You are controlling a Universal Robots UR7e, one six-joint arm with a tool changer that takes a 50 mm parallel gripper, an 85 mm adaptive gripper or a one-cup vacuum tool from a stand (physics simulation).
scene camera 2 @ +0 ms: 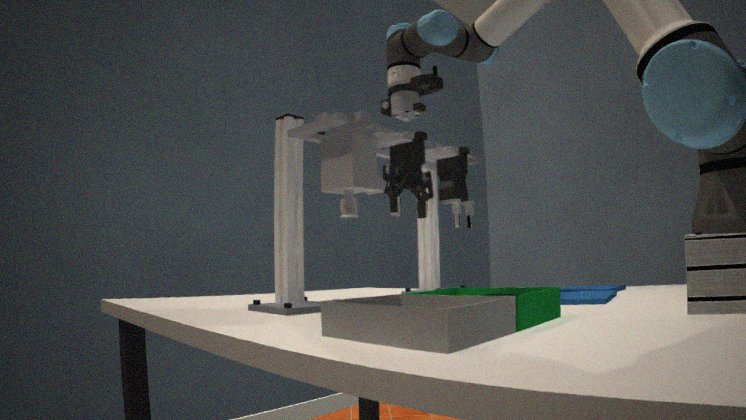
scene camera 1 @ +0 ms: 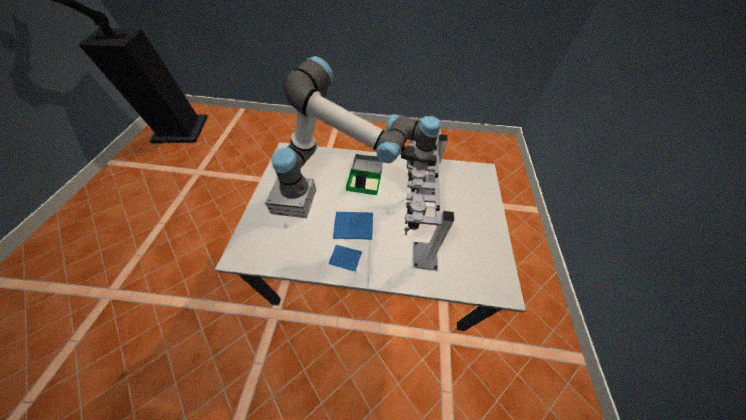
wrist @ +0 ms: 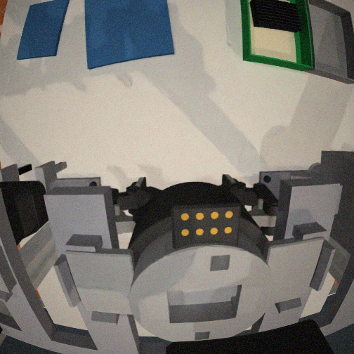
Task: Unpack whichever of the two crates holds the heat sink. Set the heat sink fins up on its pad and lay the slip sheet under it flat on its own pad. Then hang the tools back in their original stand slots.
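Places are measured from the arm's base along level axes (x right, y ahead, z up), in millimetres.
Where they show: end effector, tool point: (scene camera 2: pixel 405 115); arm's base, origin of the base link: (scene camera 2: pixel 744 231) (scene camera 1: pixel 294 188).
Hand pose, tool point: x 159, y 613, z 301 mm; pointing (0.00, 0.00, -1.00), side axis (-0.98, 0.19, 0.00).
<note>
Things, the pixels of their top centre, and the offset from my tool point. "*": a spot on its surface instead.
- black heat sink, middle of its top: (scene camera 1: pixel 360 179) dz -371, dx -257, dy -250 mm
- cream slip sheet, middle of its top: (scene camera 1: pixel 364 184) dz -401, dx -244, dy -229 mm
- larger blue pad, surface spot: (scene camera 1: pixel 353 225) * dz -396, dx +43, dy -305 mm
- smaller blue pad, surface spot: (scene camera 1: pixel 345 257) * dz -396, dx +226, dy -352 mm
- vacuum tool, middle of its top: (scene camera 2: pixel 352 115) dz -41, dx -168, dy +29 mm
- grey crate, middle of its top: (scene camera 2: pixel 452 295) (scene camera 1: pixel 365 171) dz -363, dx -319, dy -215 mm
The black heat sink (scene camera 1: pixel 360 181) (wrist: pixel 276 16) lies in the green crate (scene camera 1: pixel 362 192) (scene camera 2: pixel 537 307) (wrist: pixel 277 63), its ridged side showing upward, on the cream slip sheet (scene camera 1: pixel 372 183) (wrist: pixel 272 45). The larger blue pad (scene camera 1: pixel 353 225) (wrist: pixel 129 32) and the smaller blue pad (scene camera 1: pixel 345 257) (wrist: pixel 44 30) lie on the table. The arm's bare tool coupling (scene camera 2: pixel 406 104) is above the middle stand slot, apart from the tool there. The adaptive gripper (scene camera 2: pixel 408 214) hangs in that slot, its fingers apart and empty. The vacuum tool (scene camera 2: pixel 350 166) and the parallel gripper (scene camera 2: pixel 462 221) hang on either side.
The grey crate (scene camera 1: pixel 366 165) (scene camera 2: pixel 386 323) (wrist: pixel 330 40) stands against the green crate; no object shows inside it. The tool stand's posts (scene camera 1: pixel 442 237) (scene camera 2: pixel 288 208) rise from the table, and its slot arms flank the middle tool. The robot base stands on a grey block (scene camera 1: pixel 289 207).
</note>
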